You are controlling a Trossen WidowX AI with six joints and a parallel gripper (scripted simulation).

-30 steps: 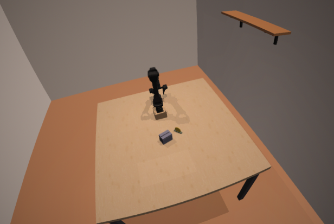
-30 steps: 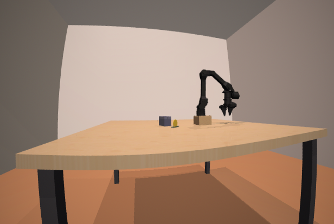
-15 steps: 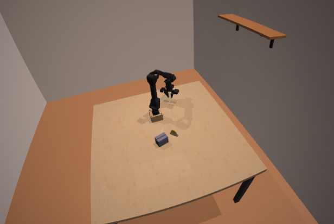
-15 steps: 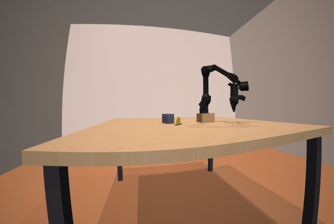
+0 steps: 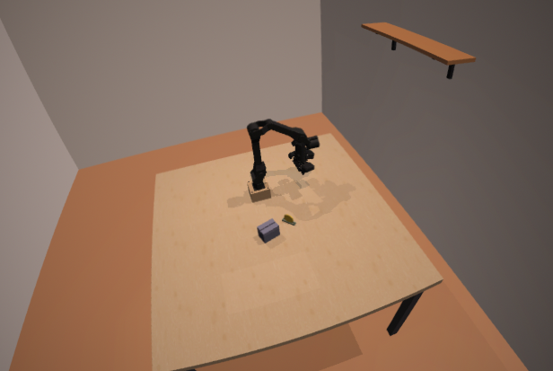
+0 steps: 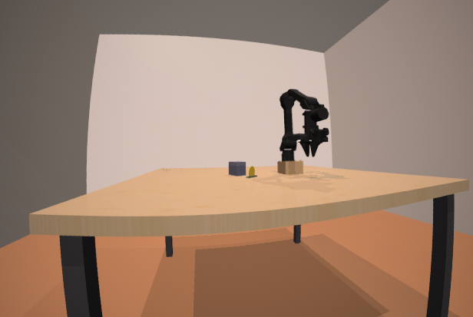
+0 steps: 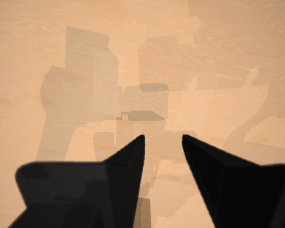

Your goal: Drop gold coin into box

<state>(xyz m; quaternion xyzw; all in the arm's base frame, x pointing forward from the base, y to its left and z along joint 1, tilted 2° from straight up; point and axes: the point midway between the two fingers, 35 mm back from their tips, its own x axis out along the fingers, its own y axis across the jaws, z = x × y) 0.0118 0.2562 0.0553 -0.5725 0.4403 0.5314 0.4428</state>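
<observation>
Right now my gripper tip is 24 cm short of the gold coin, 16 cm to the left of it and 7 cm above it.
</observation>
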